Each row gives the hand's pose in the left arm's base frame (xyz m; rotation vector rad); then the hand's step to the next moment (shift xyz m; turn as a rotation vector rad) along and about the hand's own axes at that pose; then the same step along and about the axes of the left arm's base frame.
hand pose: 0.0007 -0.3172 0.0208 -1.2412 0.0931 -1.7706
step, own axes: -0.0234 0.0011 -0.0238 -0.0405 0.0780 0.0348
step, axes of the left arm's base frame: -0.0165 0.0061 -0.0284 0.0785 0.0003 -0.0527
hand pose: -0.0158 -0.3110 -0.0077 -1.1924 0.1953 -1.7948
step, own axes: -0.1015 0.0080 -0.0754 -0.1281 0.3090 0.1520
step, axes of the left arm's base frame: -0.0458 0.0477 -0.1081 0.3192 -0.0189 -0.1809
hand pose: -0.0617 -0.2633 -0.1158 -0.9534 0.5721 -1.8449
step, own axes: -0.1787 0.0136 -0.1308 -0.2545 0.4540 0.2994
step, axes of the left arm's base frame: -0.0545 0.1521 -0.1520 0.5470 0.0330 -0.2454
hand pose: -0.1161 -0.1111 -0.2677 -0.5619 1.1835 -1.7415
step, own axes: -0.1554 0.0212 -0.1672 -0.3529 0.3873 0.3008
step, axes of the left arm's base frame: -0.0468 0.2125 -0.0723 0.5650 0.1257 -0.1732
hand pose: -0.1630 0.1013 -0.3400 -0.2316 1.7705 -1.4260
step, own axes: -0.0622 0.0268 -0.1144 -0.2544 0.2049 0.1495
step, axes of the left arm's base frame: -0.0301 0.1293 0.0076 0.3355 0.1142 -0.0589
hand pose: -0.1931 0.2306 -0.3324 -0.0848 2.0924 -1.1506
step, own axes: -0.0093 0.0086 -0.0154 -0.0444 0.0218 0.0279
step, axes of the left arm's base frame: -0.0005 0.0196 0.0039 0.0558 0.0103 -0.0004
